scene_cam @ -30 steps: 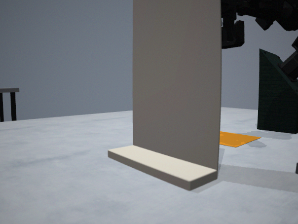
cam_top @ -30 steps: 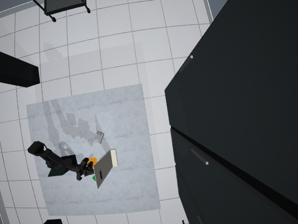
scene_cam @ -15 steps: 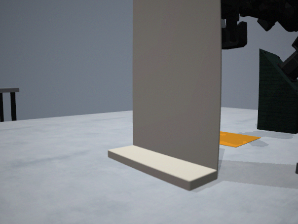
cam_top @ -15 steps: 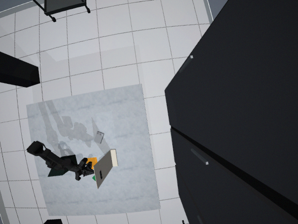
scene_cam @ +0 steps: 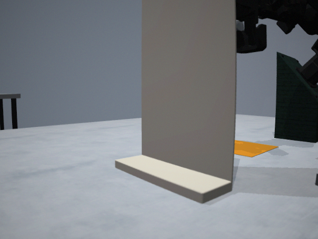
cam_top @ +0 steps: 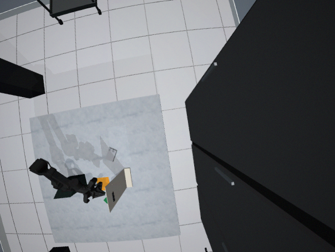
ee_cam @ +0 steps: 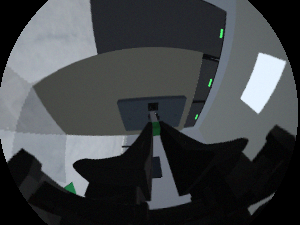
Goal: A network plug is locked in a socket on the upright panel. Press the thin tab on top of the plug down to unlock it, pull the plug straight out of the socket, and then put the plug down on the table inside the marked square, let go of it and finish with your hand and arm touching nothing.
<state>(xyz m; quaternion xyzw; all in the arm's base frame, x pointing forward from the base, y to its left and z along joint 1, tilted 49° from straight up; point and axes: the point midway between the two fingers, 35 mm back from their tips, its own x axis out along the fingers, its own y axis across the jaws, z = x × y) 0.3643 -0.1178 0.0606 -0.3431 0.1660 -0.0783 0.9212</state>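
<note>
Now: the orange square 17 cm behind my gripper tip, 3 cm to the right of it and 27 cm below it. Also, from my gripper tip: network plug 1 cm ahead; grey panel 6 cm ahead, 2 cm to the right, 11 cm below; small grey plate 2 cm behind, 22 cm to the left, 26 cm below.
</note>
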